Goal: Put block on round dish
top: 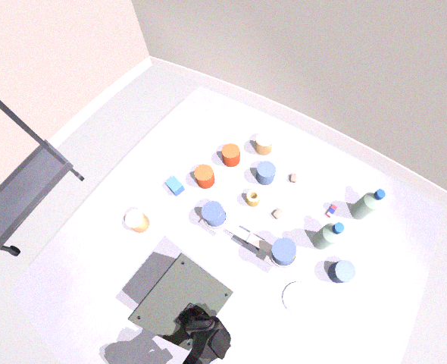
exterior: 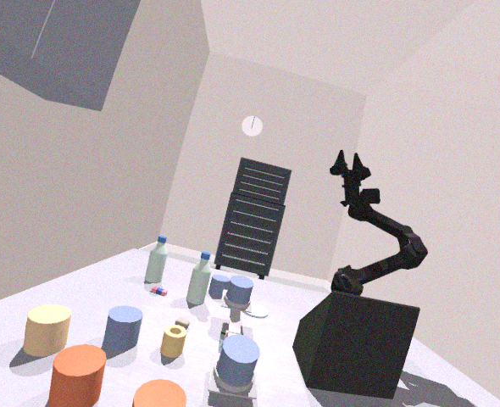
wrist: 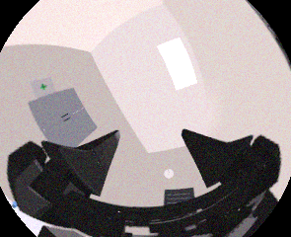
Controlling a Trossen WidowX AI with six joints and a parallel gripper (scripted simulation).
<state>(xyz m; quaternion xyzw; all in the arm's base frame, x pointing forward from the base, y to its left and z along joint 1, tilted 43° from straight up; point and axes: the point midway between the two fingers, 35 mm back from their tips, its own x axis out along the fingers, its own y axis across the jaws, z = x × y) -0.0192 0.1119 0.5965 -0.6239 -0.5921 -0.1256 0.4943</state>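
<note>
Now: gripper tip 63 cm above the block, 47 cm to the right of it and 30 cm short of it. From my gripper tip the other things lie so: small balance 64 cm below, 34 cm to the left, 31 cm ahead; then yellow ring 65 cm below, 44 cm ahead, 41 cm to the left; then round dish 67 cm below, 24 cm ahead, 9 cm to the left.
</note>
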